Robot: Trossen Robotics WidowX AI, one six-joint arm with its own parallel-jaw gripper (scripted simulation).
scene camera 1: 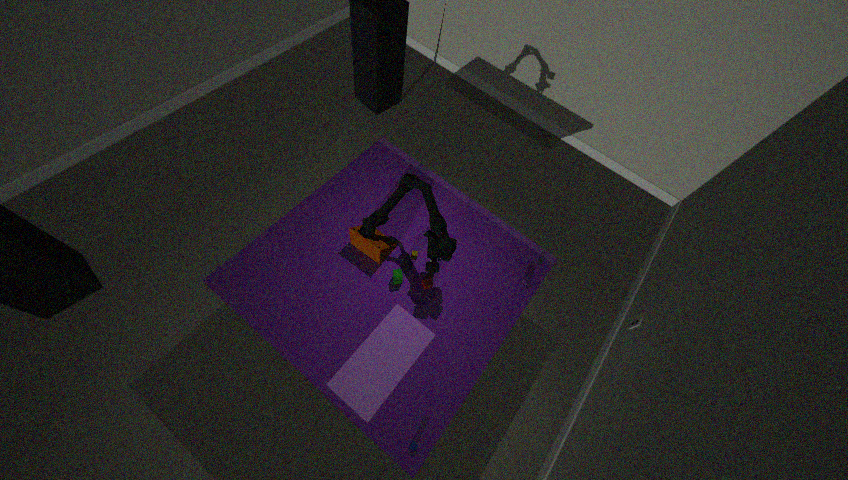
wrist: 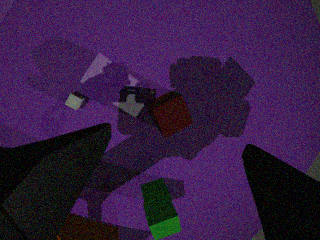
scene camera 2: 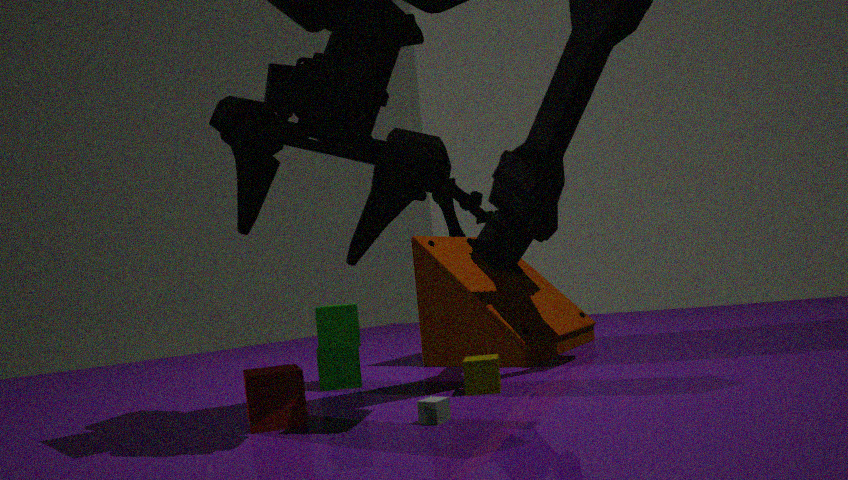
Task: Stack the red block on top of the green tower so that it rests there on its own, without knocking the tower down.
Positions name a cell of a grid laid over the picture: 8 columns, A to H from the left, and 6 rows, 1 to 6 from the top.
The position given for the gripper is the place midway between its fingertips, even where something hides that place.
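Note:
Open and holding nothing, the gripper (scene camera 2: C4) (wrist: E4) appears both in scene camera 2 and in the wrist view.

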